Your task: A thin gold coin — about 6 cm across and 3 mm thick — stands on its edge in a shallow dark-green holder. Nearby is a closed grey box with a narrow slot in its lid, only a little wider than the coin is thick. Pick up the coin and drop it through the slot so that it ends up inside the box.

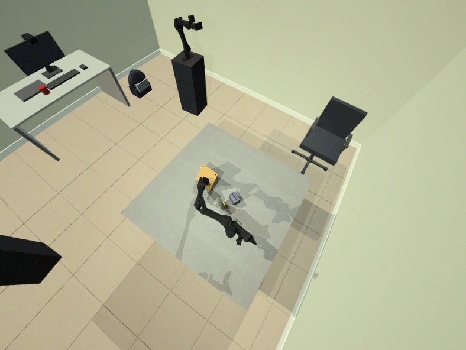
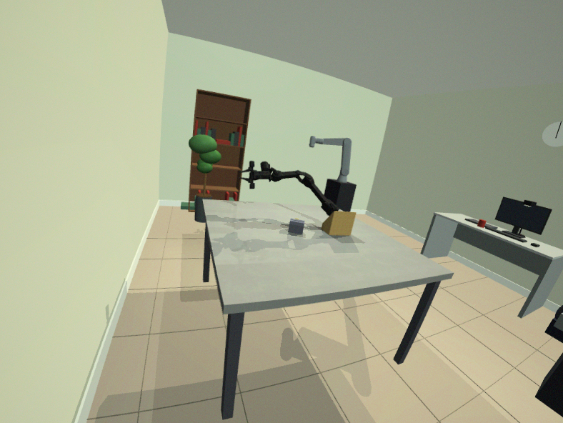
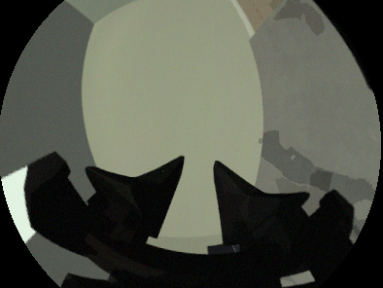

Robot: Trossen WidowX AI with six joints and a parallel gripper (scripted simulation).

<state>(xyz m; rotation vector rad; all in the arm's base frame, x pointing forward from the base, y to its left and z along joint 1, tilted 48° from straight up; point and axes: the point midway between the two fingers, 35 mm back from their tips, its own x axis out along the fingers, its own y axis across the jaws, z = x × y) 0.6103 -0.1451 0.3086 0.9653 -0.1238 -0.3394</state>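
The gold coin lies 370 mm behind my gripper tip, 230 mm to the left of it and 260 mm below it.
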